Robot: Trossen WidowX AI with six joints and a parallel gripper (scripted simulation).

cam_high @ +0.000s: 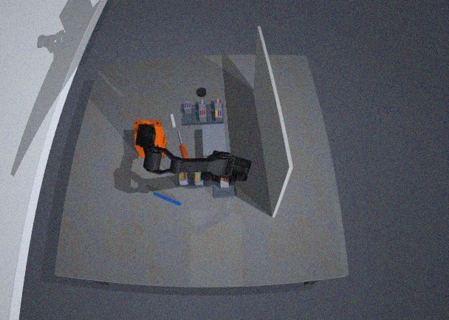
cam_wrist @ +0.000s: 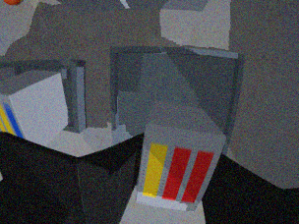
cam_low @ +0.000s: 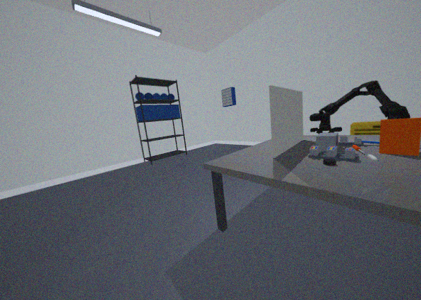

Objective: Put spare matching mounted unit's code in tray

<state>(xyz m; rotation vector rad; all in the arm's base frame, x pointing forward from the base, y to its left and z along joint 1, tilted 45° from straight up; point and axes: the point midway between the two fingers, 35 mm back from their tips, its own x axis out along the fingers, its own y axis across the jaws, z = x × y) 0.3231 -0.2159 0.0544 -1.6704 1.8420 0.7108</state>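
Now: the grey spare block 20 mm above my gripper tip. The rest, counted from my gripper tip: tall grey panel (190 mm ahead, 180 mm to the left, 200 mm above); grey square tray (20 mm below); blue marker pen (250 mm behind, 70 mm to the right, 20 mm below).
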